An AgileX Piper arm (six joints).
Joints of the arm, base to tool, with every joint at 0 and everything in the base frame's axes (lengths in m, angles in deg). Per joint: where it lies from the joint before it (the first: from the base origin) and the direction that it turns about. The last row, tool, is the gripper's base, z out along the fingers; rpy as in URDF.
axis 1: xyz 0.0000 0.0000 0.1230 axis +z
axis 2: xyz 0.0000 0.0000 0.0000 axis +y
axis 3: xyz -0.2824 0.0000 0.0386 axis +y
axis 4: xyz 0.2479 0.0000 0.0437 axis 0.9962 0 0.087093
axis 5: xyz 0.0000 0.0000 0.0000 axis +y
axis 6: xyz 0.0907 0.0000 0.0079 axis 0.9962 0 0.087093
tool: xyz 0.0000 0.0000 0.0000 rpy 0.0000 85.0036 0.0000
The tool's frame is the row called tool.
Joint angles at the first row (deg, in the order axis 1, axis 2, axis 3, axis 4, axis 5, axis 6):
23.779, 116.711, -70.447, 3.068, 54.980, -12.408
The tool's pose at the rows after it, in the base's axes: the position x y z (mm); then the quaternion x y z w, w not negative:
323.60, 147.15, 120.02, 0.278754, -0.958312, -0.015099, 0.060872
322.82, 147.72, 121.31, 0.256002, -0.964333, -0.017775, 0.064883
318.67, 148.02, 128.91, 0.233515, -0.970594, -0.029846, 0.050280
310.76, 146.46, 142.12, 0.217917, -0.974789, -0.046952, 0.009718
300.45, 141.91, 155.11, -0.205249, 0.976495, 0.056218, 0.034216
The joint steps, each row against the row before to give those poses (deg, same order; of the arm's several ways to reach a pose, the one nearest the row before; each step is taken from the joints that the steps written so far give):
0.000, 0.122, -0.595, 0.105, 0.962, 1.818
0.000, -0.129, -0.099, 0.614, 0.592, 2.349
-0.001, -2.022, 1.393, 1.555, -1.281, 1.719
0.001, -4.160, 3.344, 1.723, -4.112, 0.650
0.001, -4.721, 4.077, 0.504, -4.554, 0.942

